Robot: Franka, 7 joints.
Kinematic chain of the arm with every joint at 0, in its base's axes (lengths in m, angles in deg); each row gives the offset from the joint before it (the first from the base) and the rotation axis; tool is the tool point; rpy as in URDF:
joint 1: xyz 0 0 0.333 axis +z
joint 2: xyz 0 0 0 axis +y
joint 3: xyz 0 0 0.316 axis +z
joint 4: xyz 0.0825 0 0 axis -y
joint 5: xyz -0.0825 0 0.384 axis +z
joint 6: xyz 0 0 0 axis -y
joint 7: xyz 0.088 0 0 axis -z
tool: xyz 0 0 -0.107 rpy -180 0 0
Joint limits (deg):
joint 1: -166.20..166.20
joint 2: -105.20..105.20
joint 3: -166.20..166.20
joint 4: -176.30..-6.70
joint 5: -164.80..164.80
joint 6: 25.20..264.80
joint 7: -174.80..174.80
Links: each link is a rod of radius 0.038 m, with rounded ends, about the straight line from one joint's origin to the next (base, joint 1, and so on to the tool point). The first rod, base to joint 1, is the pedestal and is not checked.
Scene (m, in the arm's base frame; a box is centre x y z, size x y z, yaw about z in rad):
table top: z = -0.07
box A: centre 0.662 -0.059 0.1 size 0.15 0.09 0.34 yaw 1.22
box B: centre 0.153 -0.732 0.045 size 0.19 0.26 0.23 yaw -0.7
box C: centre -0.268 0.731 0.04 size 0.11 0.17 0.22 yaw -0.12
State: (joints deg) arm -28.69 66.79 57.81 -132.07 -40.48 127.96 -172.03
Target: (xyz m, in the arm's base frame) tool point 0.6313 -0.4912 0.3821
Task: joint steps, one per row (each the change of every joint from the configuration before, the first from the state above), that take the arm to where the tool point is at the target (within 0.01 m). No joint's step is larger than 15 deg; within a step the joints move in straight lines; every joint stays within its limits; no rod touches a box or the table.
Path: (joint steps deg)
1: -2.34 -4.28 5.63 14.89 0.86 -4.04 1.88
2: -2.34 -4.28 5.63 14.89 0.85 -4.04 1.87
3: -2.34 -4.28 5.64 14.89 0.86 -4.04 1.88
4: -9.81 0.00 -10.33 7.00 -0.67 8.85 -1.88
5: -9.81 0.00 -10.32 6.99 -0.67 8.85 -1.87
6: -9.82 0.00 -10.32 7.00 -0.67 8.85 -1.88

